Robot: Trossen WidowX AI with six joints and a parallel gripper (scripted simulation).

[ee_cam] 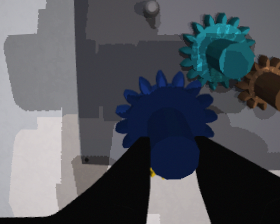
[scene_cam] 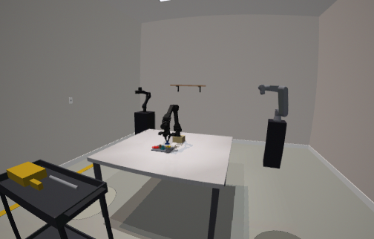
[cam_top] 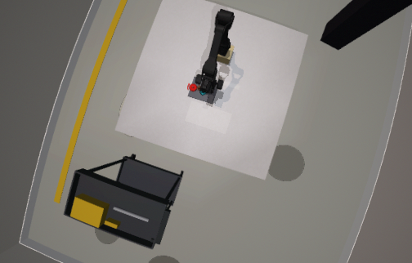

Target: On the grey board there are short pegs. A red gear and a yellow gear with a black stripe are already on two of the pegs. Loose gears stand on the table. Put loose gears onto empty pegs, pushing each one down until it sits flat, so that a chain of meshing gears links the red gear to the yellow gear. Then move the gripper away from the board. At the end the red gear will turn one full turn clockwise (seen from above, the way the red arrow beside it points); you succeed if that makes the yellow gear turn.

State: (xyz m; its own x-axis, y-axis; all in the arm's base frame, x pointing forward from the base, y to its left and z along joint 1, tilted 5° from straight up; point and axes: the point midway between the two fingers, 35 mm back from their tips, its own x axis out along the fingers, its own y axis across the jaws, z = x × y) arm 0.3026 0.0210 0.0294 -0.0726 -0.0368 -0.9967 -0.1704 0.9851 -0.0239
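My gripper tip is 4 cm short of the teal gear, 3 cm to the left of it and 6 cm above it. The rest, counted from my gripper tip: yellow gear (5 cm behind, 1 cm to the right, 7 cm below); then blue gear (1 cm below); then brown gear (2 cm ahead, 8 cm to the right, 6 cm below).
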